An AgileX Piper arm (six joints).
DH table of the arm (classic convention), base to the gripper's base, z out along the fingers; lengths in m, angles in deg. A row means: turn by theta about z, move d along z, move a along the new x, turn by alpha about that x. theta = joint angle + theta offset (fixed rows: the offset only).
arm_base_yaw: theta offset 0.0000  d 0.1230  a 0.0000  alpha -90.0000
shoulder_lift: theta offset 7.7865  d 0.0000  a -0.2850  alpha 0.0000
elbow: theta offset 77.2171  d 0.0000  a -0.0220  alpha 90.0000
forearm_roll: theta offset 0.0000  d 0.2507  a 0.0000  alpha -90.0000
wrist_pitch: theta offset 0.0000  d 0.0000  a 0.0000  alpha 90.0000
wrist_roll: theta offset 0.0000  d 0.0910  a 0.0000  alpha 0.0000
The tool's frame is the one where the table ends.
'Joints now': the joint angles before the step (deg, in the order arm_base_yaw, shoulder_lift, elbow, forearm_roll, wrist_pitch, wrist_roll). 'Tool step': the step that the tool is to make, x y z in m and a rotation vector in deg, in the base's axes. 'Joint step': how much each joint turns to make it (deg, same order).
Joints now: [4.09, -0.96, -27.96, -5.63, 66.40, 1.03]
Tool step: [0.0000, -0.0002, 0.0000, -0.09, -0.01, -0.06]
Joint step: [0.03, -0.01, 0.00, -0.13, 0.00, 0.02]
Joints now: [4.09, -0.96, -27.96, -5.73, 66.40, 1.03]
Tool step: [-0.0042, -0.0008, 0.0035, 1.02, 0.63, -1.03]
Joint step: [0.02, 0.00, -1.30, -0.25, 1.99, 1.38]
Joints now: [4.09, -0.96, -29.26, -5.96, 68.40, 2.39]
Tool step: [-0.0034, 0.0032, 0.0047, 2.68, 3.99, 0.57]
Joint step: [0.00, 1.79, -2.13, 2.43, 4.22, 0.95]
